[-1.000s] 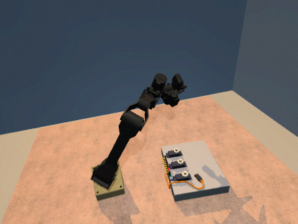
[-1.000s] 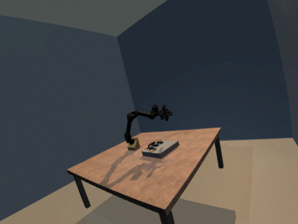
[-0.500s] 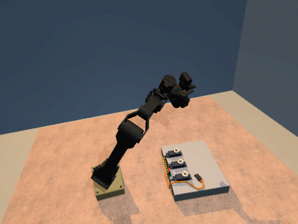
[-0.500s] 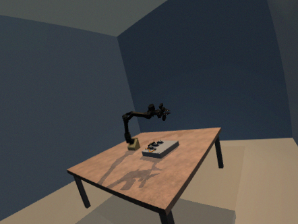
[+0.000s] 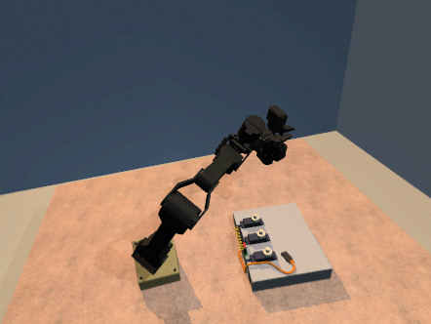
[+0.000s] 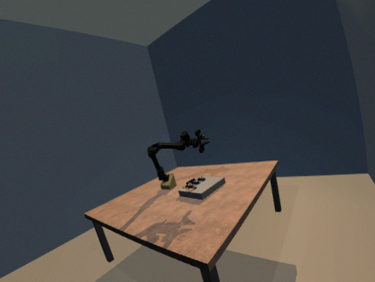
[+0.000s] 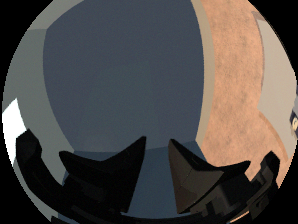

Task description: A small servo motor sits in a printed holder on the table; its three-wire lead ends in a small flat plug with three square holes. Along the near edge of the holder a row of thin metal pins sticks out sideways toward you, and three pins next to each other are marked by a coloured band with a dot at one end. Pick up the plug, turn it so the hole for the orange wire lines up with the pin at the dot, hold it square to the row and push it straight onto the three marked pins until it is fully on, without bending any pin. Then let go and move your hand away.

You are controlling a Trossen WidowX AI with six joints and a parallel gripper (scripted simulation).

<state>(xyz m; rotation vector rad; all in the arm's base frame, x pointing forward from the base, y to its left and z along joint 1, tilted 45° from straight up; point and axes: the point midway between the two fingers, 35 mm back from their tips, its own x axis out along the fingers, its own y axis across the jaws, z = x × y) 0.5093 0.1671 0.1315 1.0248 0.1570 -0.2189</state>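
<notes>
My gripper tip is now 23 cm past the red marked band, 11 cm to the left of it and 29 cm above it. Round my gripper tip: holder (7 cm behind, 11 cm to the right, 34 cm below).
</notes>
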